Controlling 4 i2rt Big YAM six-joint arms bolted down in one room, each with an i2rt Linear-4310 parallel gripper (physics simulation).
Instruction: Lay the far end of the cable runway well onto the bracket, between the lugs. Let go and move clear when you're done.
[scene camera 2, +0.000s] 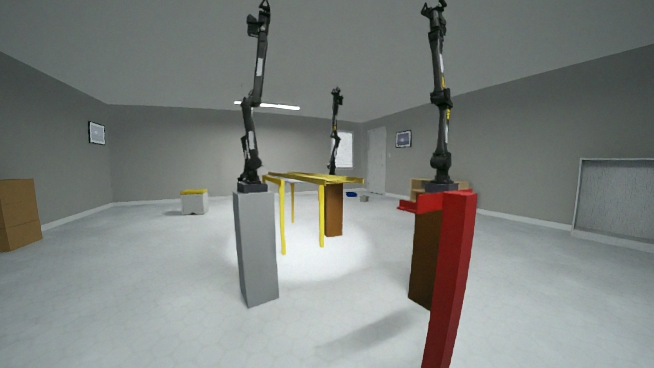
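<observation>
The yellow cable runway (325, 177) lies level on a yellow-legged stand (321, 215) in the middle. Its right end is apart from the red bracket (422, 203), which sits on a red post (454, 270) at the right. The lugs are too small to tell. Three arms stand upright. The right arm's gripper (434, 5) is high above the bracket, its fingers apart and empty. The left arm's gripper (264, 4) is at the top edge, its opening unclear. The back arm's gripper (336, 91) is high above the runway, too small to read. A fourth arm does not show.
A grey pedestal (256, 245) carries the left arm; brown pedestals (334, 212) (425, 255) stand under the back and right arms. A white box with a yellow top (194, 202) stands at back left, cardboard boxes (19, 215) at far left, and a framed panel (576, 195) at right.
</observation>
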